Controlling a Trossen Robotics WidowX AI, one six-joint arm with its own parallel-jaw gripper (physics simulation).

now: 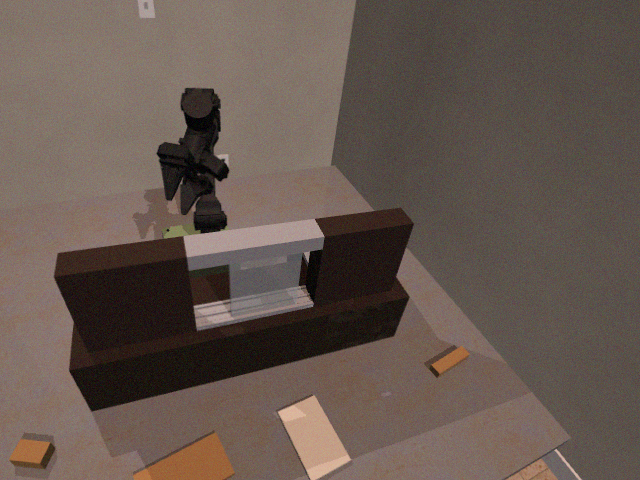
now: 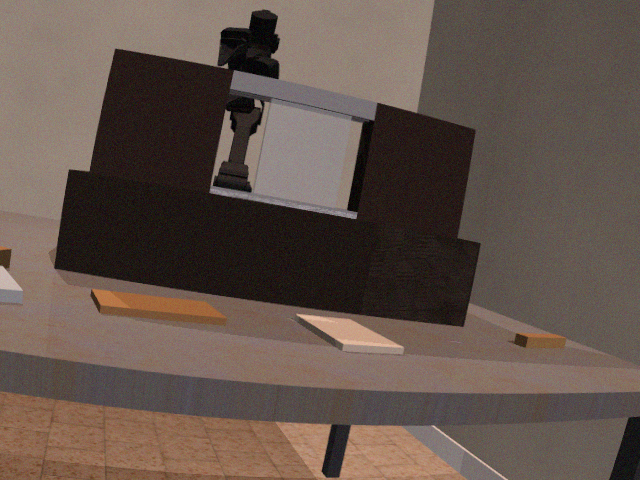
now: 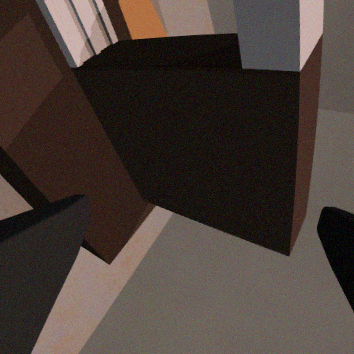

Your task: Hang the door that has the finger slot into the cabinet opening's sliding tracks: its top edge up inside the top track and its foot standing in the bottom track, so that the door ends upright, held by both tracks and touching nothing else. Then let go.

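Frame: origin at the arm's base, x back, y right, z up, level; centimetres.
Seen in the pictures: gripper, fingertip midpoint: (image 1: 176,207) (image 3: 205,213).
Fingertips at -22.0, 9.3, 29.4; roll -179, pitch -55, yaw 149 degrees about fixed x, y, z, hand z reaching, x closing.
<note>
Offsets run from my fingertips to a thing's top centre, as dx, dy, dz. "spot": to the spot under its first point.
The dark cabinet @[spot: -19.2, -6.8, -28.8] (image 1: 232,356) (image 2: 206,242) (image 3: 200,135) stands upright on the table. Its opening lies between a white top track @[-13.2, -13.4, +0.4] (image 1: 253,240) (image 2: 305,95) (image 3: 267,35) and a grooved bottom track @[-13.2, -13.4, -19.8] (image 1: 211,316) (image 2: 232,193) (image 3: 85,25). A pale, see-through-looking panel @[-14.6, -15.2, -2.3] (image 1: 266,284) (image 2: 305,155) stands upright in the opening; I see no finger slot on it, and its exact groove cannot be told. Which door has the slot cannot be told. My gripper (image 1: 178,205) (image 2: 227,63) (image 3: 205,213) is open and empty, high behind the cabinet, its fingers pointing down.
In front of the cabinet lie a cream panel @[-38.6, -20.0, -36.5] (image 1: 314,438) (image 2: 351,333), an orange board @[-37.9, +7.1, -36.5] (image 1: 191,459) (image 2: 160,307) and small orange blocks at right (image 1: 449,361) (image 2: 540,340) and left. Part of a white slab @[spot: -46.7, +26.2, -35.9] (image 2: 7,289) shows at the left edge. Walls stand behind and at right.
</note>
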